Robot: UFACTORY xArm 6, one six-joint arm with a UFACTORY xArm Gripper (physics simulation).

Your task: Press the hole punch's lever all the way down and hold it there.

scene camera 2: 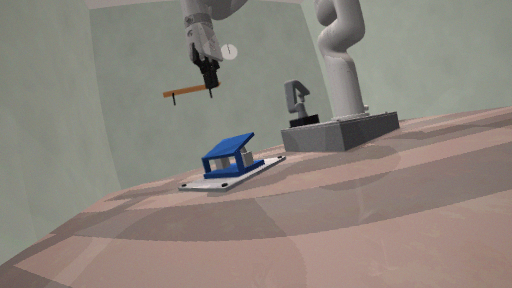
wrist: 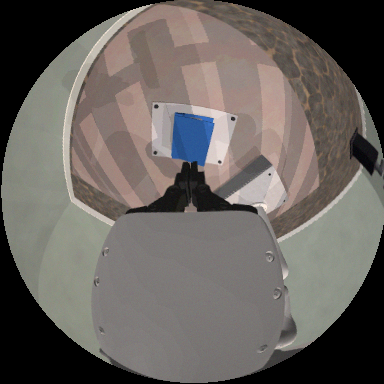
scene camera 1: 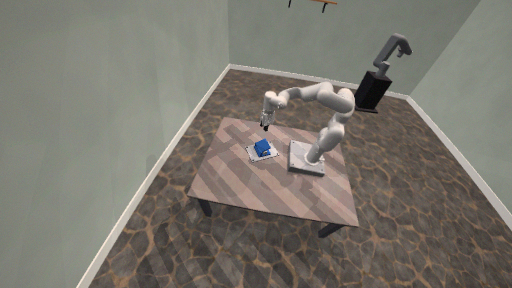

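I can see my gripper (scene camera 2: pixel 212 87) in scene camera 2. A blue lever (wrist: pixel 190 138) is visible to me in the wrist view. There is also a white plate (scene camera 2: pixel 218 184), and the wrist view shows me the white plate (wrist: pixel 162 118) as well.
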